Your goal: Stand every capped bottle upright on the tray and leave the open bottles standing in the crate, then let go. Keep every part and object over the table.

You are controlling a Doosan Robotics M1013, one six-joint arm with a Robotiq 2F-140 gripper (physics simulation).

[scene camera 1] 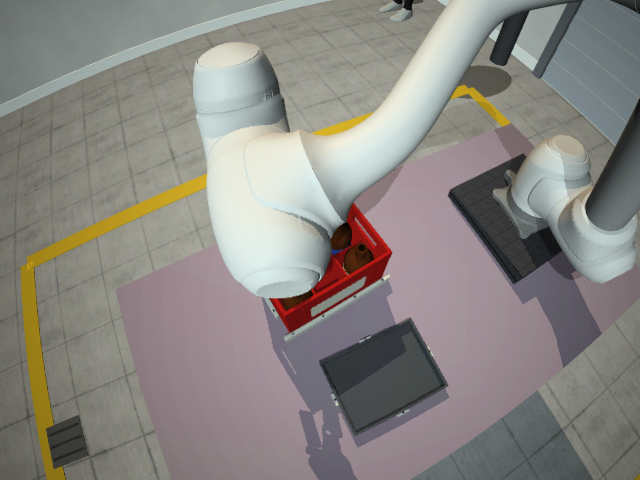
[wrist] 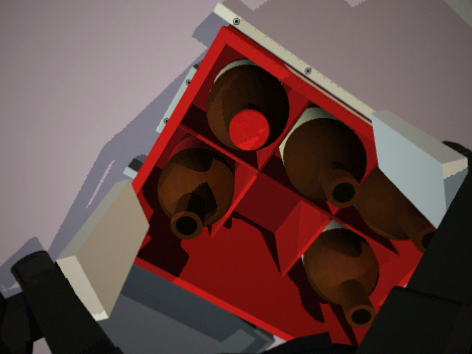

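Seen in the pictures: gripper, between the fingertips: (wrist: 252,173); arm's base, origin of its link: (scene camera 1: 527,207).
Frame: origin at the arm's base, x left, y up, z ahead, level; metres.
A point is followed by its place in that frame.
Observation:
The red crate (scene camera 1: 299,316) @[x 0.095, y 0.057, z 0.755 m] (wrist: 200,77) @[x -0.047, y 0.121, z 0.816 m] stands on the table. In the wrist view, a brown bottle with a red cap (wrist: 249,130) @[x -0.043, y 0.108, z 0.766 m] stands in its top-left compartment. Open brown bottles stand in other compartments: one beside it (wrist: 320,150) @[x -0.066, y 0.068, z 0.703 m], one at left (scene camera 1: 295,300) @[x 0.061, y 0.072, z 0.752 m] (wrist: 195,180) @[x 0.029, y 0.069, z 0.759 m], one at lower right (scene camera 1: 356,260) @[x 0.015, y 0.072, z 0.590 m] (wrist: 340,265) @[x -0.005, y 0.066, z 0.600 m], and one at far right (scene camera 1: 341,236) @[x -0.059, y 0.067, z 0.599 m] (wrist: 387,210) @[x -0.072, y 0.069, z 0.619 m], partly hidden by a finger. The dark tray (scene camera 1: 382,392) @[x 0.312, y -0.049, z 0.625 m] (wrist: 175,315) @[x 0.249, y -0.049, z 0.611 m] holds no bottles. My gripper (wrist: 252,173) @[x -0.041, y 0.183, z 0.764 m] is open above the crate, fingers on either side; the arm hides it in scene camera 1.
The white arm (scene camera 1: 268,196) @[x 0.139, y 0.576, z 0.764 m] covers much of the crate in scene camera 1. Pale strips (scene camera 1: 336,308) @[x 0.081, y -0.024, z 0.660 m] (wrist: 307,71) @[x -0.104, y -0.025, z 0.741 m] run along the crate's base. A black base plate (scene camera 1: 480,211) @[x -0.041, y -0.011, z 0.159 m] carries the arm's foot at the right of the pink table (scene camera 1: 196,361) @[x 0.098, y -0.054, z 1.037 m].

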